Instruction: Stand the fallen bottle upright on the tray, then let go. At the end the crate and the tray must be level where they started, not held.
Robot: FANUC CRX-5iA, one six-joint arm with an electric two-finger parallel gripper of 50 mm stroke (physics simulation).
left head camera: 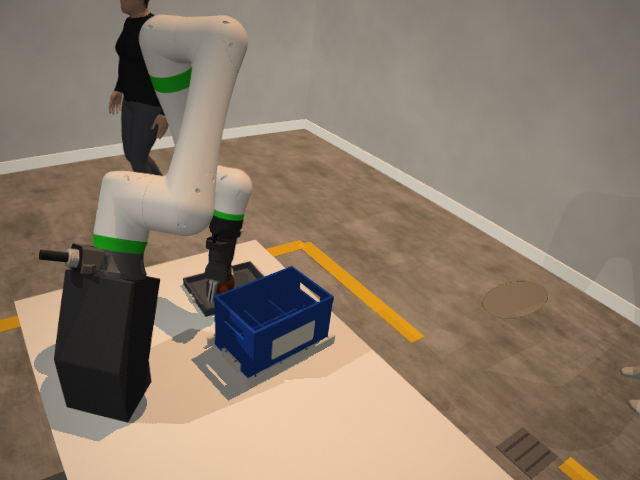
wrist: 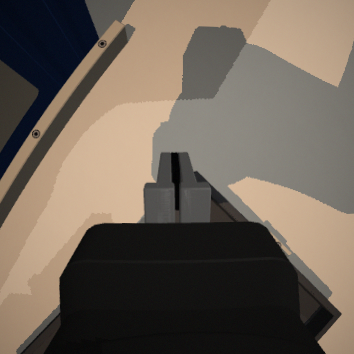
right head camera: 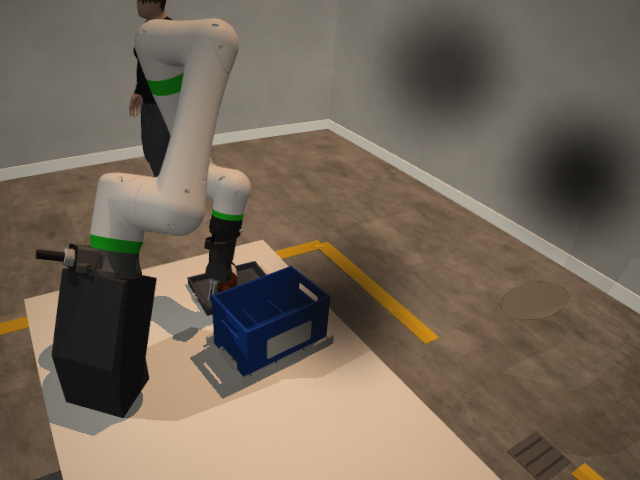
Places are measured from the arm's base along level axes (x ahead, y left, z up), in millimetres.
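Pixels of known places: gripper, fingertip midpoint: (left head camera: 210, 300) (wrist: 174, 169); arm's base at its link origin: (left head camera: 115, 274) (right head camera: 111, 273).
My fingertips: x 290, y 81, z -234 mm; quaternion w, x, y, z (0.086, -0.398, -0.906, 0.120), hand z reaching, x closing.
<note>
For each thing: its top centre in the pictures, then the offset to it from my fingertips. Level surfaces: height alone.
- brown-orange bottle at its top centre: (left head camera: 222, 272) (right head camera: 225, 272) dx +92, dy +107, dz +10 mm
- blue crate at its top centre: (left head camera: 274, 296) (right head camera: 271, 296) dx +105, dy -188, dz +106 mm
- pale table at its surface level: dz -70 mm
My gripper (left head camera: 210, 295) (right head camera: 212, 292) (wrist: 174, 169) is shut, its fingers together with nothing between them in the wrist view. It points down over the near left side of the dark tray (left head camera: 251, 273) (right head camera: 251, 273) (wrist: 309, 297). The brown-orange bottle (left head camera: 225, 285) (right head camera: 227, 282) shows partly in both head views, just right of the fingers at the tray; the gripper and the crate hide much of it, and I cannot tell whether it lies or stands. The bottle does not show in the wrist view. The blue crate (left head camera: 289, 310) (right head camera: 286, 308) (wrist: 37, 35) stands upright near the tray.
The crate sits between low beige rails (wrist: 75, 82) on the pale table (left head camera: 310, 423) (right head camera: 310, 423). A black pedestal (left head camera: 103, 330) (right head camera: 100, 330) stands at the left under the arm. A person (left head camera: 139, 77) (right head camera: 155, 124) stands behind the arm, beyond the table.
</note>
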